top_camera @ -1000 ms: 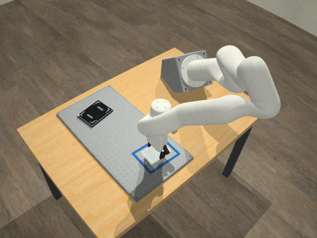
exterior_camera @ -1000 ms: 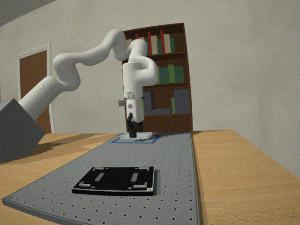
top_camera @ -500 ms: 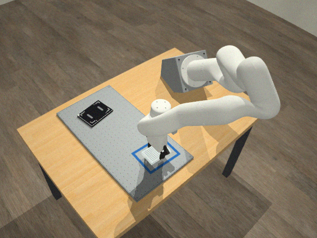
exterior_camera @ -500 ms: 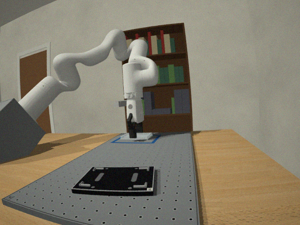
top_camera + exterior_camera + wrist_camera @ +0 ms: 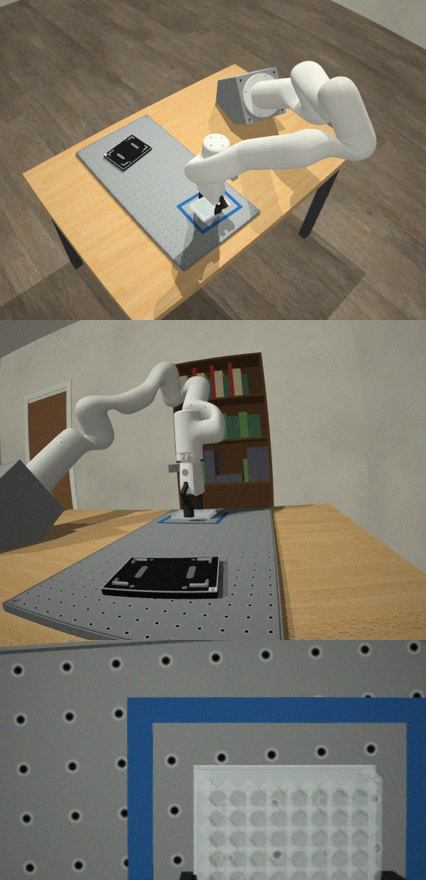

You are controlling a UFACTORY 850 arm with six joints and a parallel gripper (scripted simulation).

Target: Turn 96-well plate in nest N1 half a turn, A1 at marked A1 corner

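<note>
Right now the 96-well plate is 1 cm below my hand. The rest, counted from my hand: A1 corner mark: 17 cm ahead, 45 cm to the right, 1 cm below; then black plate nest N1: 8 cm ahead, 41 cm to the right, 2 cm below.
</note>
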